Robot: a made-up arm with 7 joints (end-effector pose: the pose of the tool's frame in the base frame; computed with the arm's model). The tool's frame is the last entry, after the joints. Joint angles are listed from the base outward.
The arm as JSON. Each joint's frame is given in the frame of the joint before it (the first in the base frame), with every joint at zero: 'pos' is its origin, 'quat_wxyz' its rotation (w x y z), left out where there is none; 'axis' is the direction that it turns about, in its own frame. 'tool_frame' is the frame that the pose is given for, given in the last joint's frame.
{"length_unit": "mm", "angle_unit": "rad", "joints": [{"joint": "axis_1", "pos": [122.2, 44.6, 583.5], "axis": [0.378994, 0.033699, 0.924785]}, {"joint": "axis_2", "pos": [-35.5, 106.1, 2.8], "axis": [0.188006, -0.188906, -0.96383]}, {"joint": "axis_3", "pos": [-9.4, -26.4, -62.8], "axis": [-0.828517, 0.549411, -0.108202]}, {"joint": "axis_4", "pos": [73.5, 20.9, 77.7], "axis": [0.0, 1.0, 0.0]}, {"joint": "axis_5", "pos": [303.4, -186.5, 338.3], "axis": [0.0, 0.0, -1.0]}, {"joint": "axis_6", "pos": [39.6, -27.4, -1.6], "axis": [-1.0, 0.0, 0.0]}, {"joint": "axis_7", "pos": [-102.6, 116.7, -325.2], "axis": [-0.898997, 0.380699, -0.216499]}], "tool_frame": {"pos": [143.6, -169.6, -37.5], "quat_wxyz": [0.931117, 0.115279, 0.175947, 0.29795]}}
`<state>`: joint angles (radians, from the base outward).
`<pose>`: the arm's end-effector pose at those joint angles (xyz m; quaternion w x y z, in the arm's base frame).
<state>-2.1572 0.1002 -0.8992 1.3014 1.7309 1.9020 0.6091</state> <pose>-0.1099 -0.0105 1.0388 0.1789 -0.4312 -0.8105 0.3538</pose>
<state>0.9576 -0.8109 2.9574 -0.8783 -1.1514 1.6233 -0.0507</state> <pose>-0.0100 0.7079 -0.1313 0.7346 0.6688 0.0514 -0.1025</pose>
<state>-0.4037 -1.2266 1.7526 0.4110 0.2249 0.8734 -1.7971</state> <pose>0.7427 0.1616 0.5843 0.6086 -0.3798 0.6481 0.2558</pose>
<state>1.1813 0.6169 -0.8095 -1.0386 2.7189 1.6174 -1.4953</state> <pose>-0.1723 -0.1265 0.6915 0.2913 0.8509 0.1470 -0.4118</pose>
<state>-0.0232 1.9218 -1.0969 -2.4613 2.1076 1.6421 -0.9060</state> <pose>0.2829 -0.0149 0.4289 0.2559 -0.0253 0.9529 0.1606</pose>
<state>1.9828 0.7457 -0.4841 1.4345 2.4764 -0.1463 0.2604</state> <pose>0.0490 0.1630 0.3837 0.7601 -0.2335 0.6013 -0.0788</pose>
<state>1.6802 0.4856 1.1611 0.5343 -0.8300 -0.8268 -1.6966</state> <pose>-0.0144 0.3853 0.4952 0.2879 0.8383 0.4471 0.1200</pose>
